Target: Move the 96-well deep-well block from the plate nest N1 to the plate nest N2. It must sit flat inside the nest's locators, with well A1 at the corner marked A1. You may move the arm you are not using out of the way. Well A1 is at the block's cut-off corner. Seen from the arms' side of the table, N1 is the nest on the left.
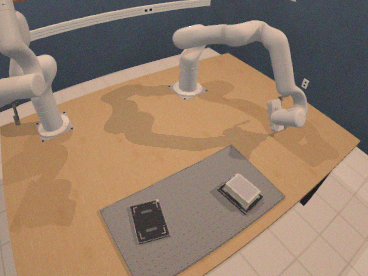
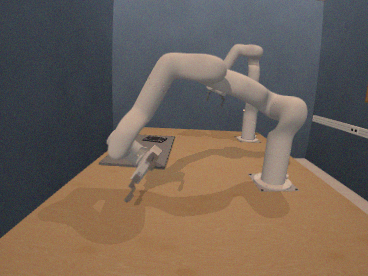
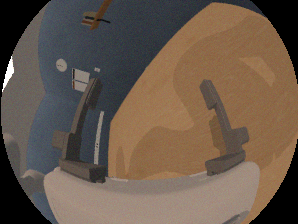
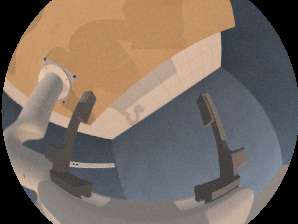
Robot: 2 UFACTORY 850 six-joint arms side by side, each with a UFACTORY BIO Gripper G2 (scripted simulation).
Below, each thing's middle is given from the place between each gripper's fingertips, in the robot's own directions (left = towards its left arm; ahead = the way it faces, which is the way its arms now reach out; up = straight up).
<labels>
I see the pale deep-well block (image 1: 238, 187) 52 cm to the right of my left hand, 27 cm ahead of it and 6 cm below it.
The pale deep-well block is 50 cm ahead of my right hand, 82 cm to the left of it and 26 cm below it.
</labels>
